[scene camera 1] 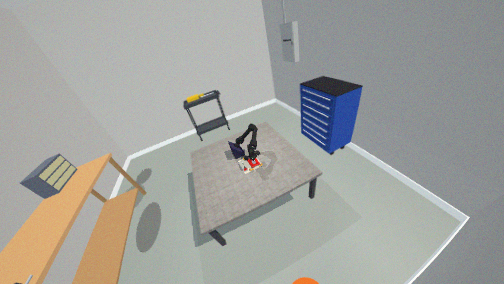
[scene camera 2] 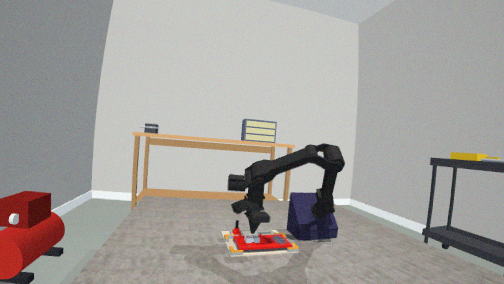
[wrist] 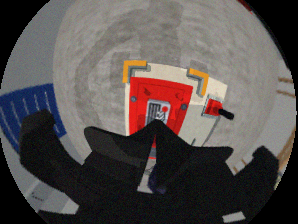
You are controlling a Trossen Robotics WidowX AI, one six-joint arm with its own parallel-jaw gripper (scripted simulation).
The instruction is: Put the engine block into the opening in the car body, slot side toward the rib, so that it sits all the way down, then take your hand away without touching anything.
My gripper is shut and holds nothing. Also in view: a red car body.
My gripper also shows in the wrist view.
